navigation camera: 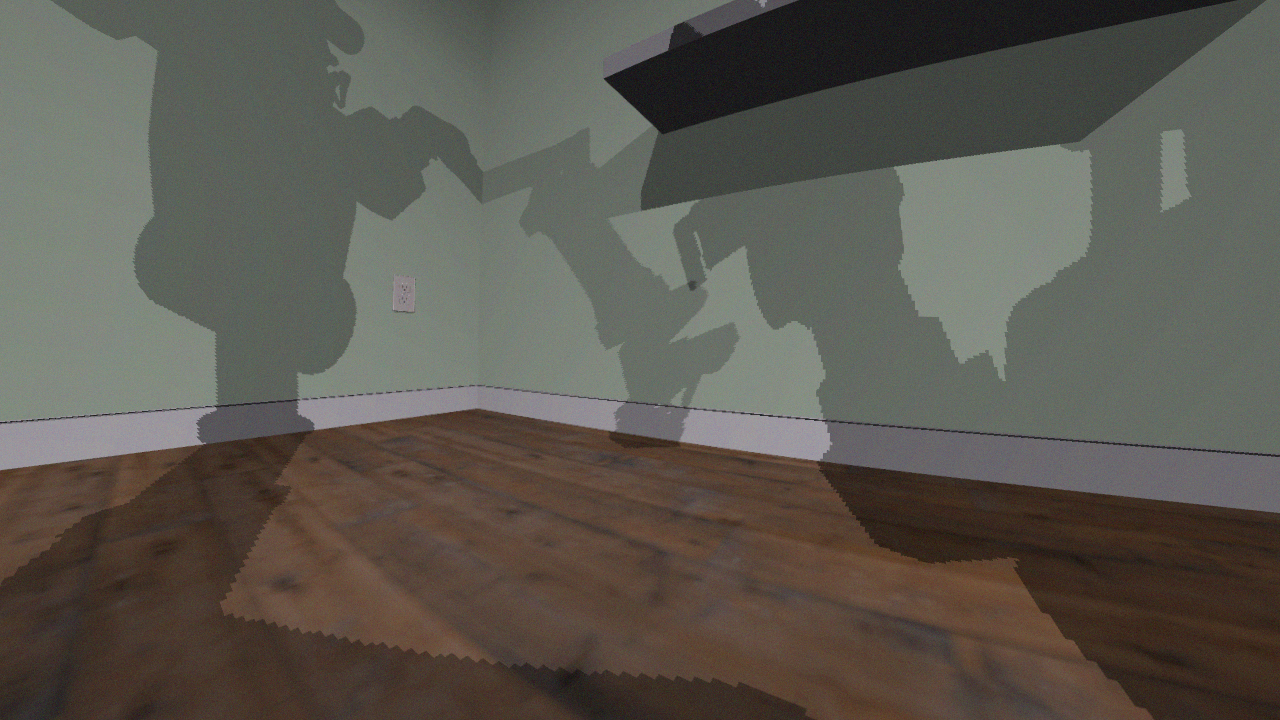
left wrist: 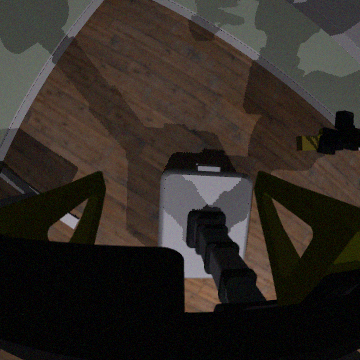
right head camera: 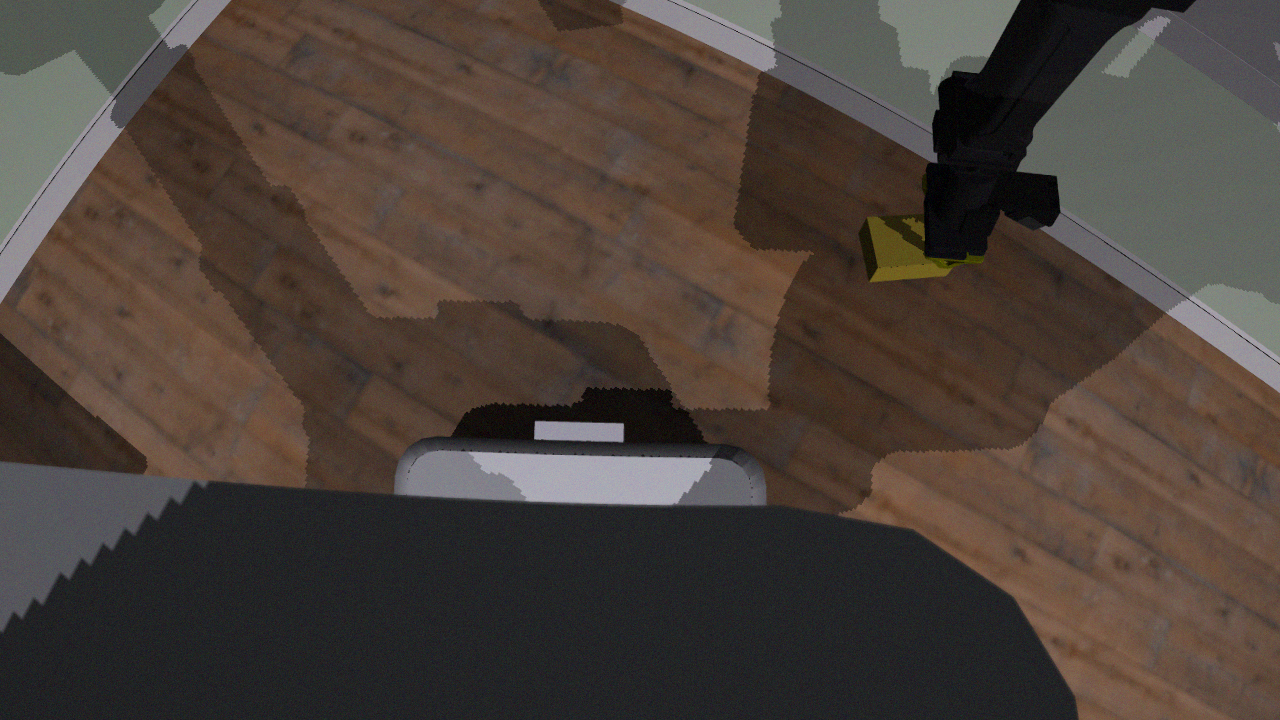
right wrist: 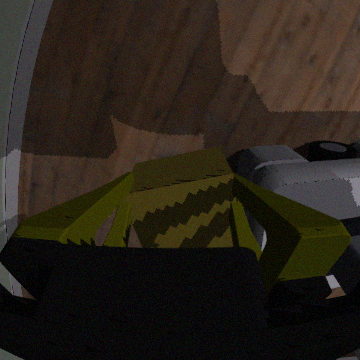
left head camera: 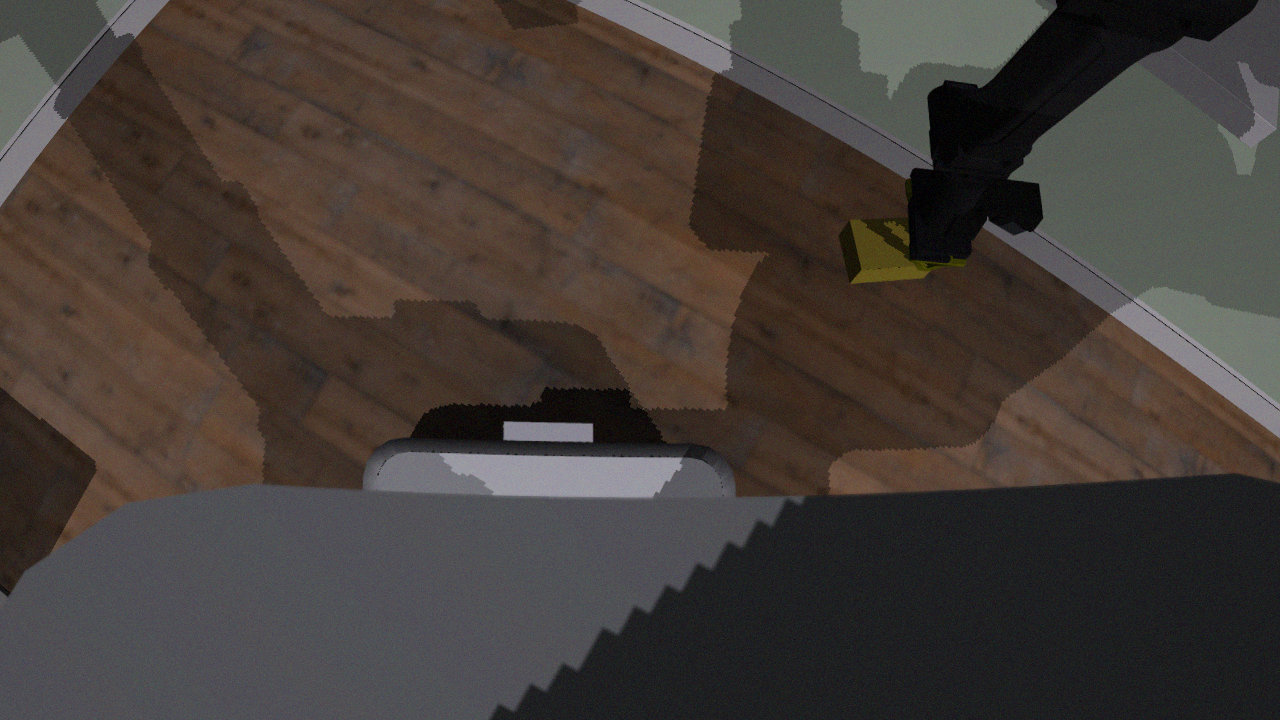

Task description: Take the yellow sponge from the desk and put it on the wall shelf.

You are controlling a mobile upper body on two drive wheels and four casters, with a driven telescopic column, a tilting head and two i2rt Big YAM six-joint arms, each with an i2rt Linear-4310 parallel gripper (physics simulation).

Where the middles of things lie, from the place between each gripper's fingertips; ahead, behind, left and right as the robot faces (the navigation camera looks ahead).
The yellow sponge (right head camera: 893,246) is 40 mm to the left of my right hand and 10 mm below it.
My left hand is 71 cm above the yellow sponge, 60 cm to the left of it and 13 cm short of it.
